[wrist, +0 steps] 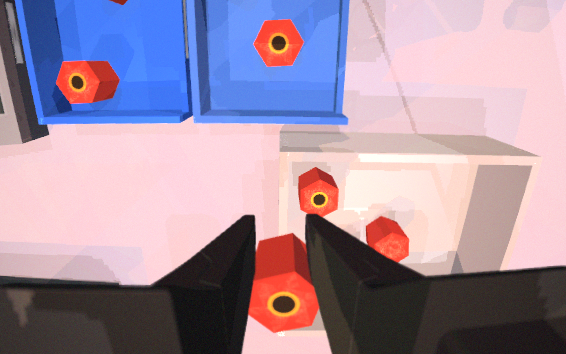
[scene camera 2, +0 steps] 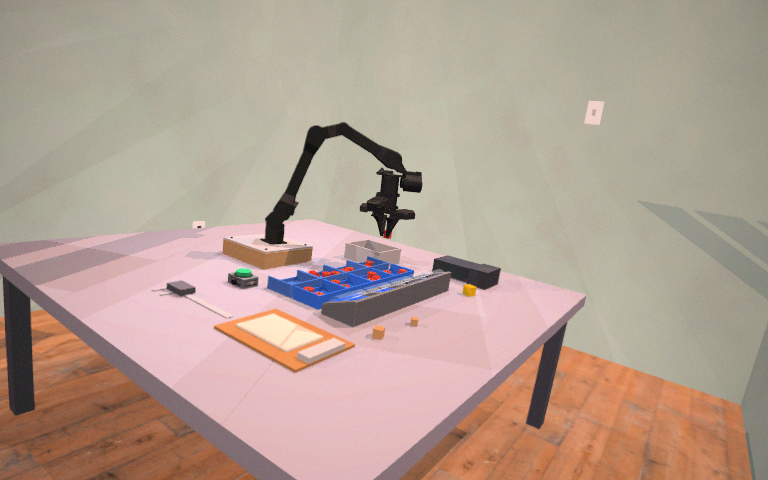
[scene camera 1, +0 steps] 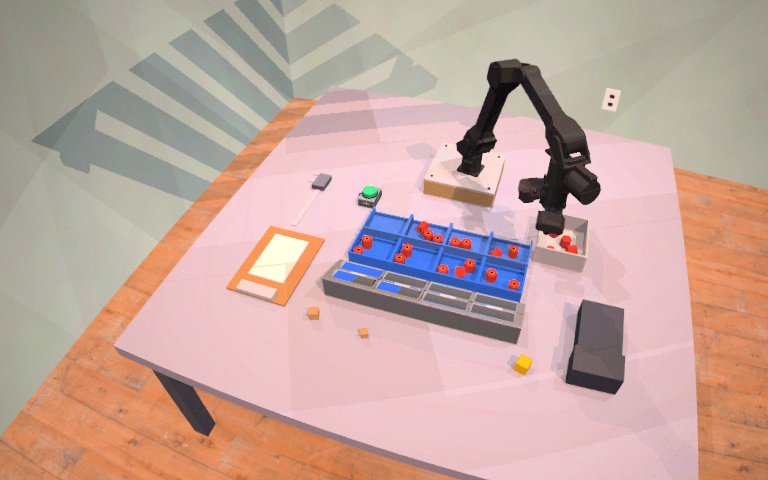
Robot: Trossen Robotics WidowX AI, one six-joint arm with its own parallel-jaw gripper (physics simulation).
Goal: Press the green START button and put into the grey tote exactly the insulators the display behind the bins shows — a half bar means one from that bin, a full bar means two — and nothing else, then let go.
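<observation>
My gripper (scene camera 1: 549,229) (scene camera 2: 386,233) (wrist: 280,225) is shut on a red insulator (scene camera 2: 387,233) (wrist: 283,282) and holds it above the grey tote (scene camera 1: 557,259) (scene camera 2: 362,253) (wrist: 425,145), near one side in the wrist view. Red insulators (scene camera 1: 565,241) (wrist: 387,240) lie inside the tote; the arm partly hides its inside. The blue bins (scene camera 1: 387,225) (scene camera 2: 286,284) hold several red insulators; none shows in the back left bin. The display (scene camera 1: 419,308) (scene camera 2: 396,300) shows a full blue bar at back left, and half bars at front left and front second. The green START button (scene camera 1: 369,191) (scene camera 2: 243,272) stands left of the arm base.
A black block (scene camera 1: 597,345) (scene camera 2: 467,271) stands in front of the tote. A yellow cube (scene camera 1: 523,363) (scene camera 2: 468,290) and two small orange cubes (scene camera 1: 313,313) (scene camera 2: 378,332) lie in front of the display. An orange clipboard (scene camera 1: 235,283) (scene camera 2: 226,328) and a grey plug (scene camera 1: 321,181) (scene camera 2: 180,288) lie at the left.
</observation>
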